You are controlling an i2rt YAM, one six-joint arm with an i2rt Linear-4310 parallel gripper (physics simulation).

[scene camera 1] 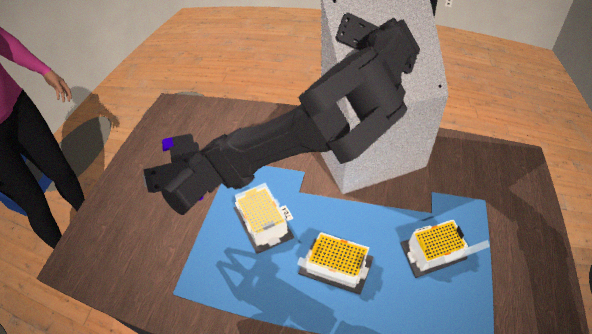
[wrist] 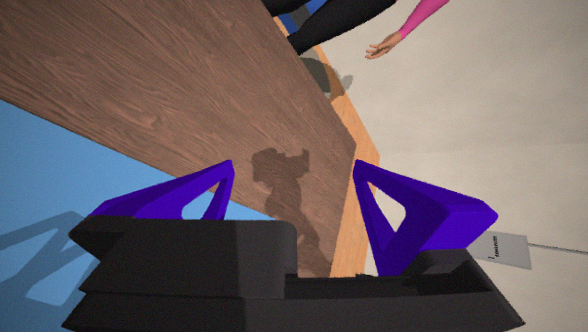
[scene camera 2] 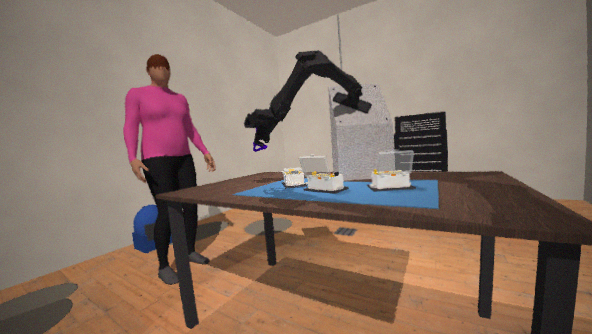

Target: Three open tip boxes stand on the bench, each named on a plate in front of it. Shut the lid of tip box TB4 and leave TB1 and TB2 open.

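Tip box TB4 is the leftmost box on the blue mat. Its clear lid lies down over the yellow rack, and its name plate reads TB4. The middle box has its lid raised. The right box also has its clear lid raised. I cannot read which of these is TB1 or TB2. My gripper is open and empty, high above the table and left of TB4, touching no box.
The dark wooden table carries the mat. The grey speckled pedestal stands at the back under the arm. A person in pink stands beyond the table's left side.
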